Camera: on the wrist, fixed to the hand. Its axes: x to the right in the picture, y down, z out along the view.
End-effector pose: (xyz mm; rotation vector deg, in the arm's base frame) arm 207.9 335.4 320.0 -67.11 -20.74 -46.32
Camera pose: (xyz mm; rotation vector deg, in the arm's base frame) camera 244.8 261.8 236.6 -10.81 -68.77 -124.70
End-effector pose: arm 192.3 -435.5 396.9 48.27 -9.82 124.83
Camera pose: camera 94.2 -450.4 334.5 25.83 45.47 40.13
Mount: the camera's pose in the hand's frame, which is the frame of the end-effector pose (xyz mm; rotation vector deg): -1.1 71.2 -93.1 19.33 16.84 -94.65
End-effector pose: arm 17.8 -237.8 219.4 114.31 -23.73 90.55
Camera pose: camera -95.6 -239.4 249.0 77.56 77.48 41.60
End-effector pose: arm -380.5 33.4 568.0 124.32 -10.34 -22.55
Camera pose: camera -348.4 62.8 676.8 124.30 108.71 -53.21
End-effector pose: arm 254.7 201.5 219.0 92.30 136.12 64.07
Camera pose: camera 271.3 165.0 329.1 -44.13 159.32 28.46
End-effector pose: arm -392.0 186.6 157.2 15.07 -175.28 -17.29
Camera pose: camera -395.8 238.0 262.5 137.64 -103.64 12.80
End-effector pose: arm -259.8 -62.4 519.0 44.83 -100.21 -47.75
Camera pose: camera -179.7 -38.4 601.2 143.59 -37.57 -73.92
